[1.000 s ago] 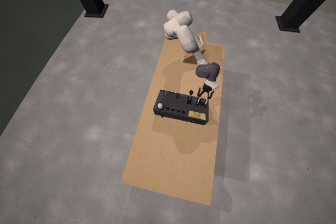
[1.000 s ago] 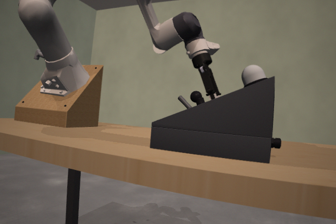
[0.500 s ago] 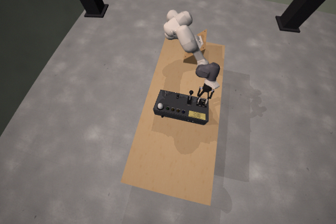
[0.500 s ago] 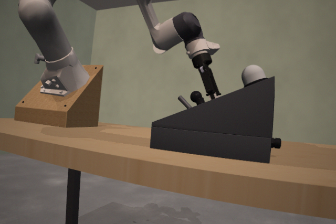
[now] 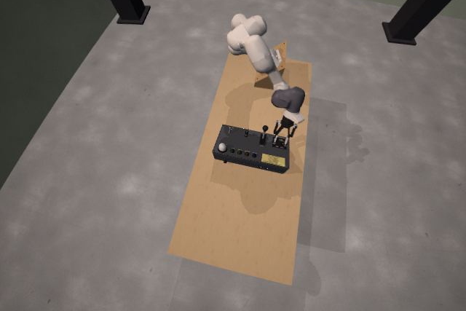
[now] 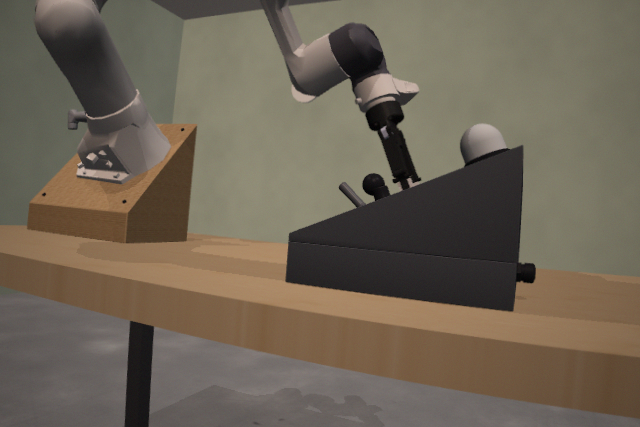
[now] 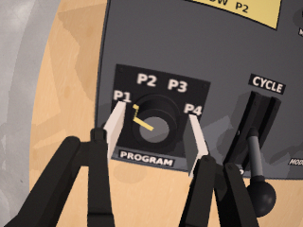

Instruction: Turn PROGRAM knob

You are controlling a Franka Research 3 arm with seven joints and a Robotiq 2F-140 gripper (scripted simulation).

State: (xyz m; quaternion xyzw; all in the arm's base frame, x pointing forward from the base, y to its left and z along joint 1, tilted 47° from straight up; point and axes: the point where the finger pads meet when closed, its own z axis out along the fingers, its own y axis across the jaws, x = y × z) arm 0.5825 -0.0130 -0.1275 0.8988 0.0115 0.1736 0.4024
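The black ball lever lies 30 mm behind my hand, 120 mm to the right of it and 10 mm below it. Also, from my hand: dark sloped console 20 mm ahead, 180 mm to the right, 40 mm below; then mode button 20 mm behind, 240 mm to the right, 20 mm below; then check toggle 40 mm behind, 360 mm to the right, 20 mm below.
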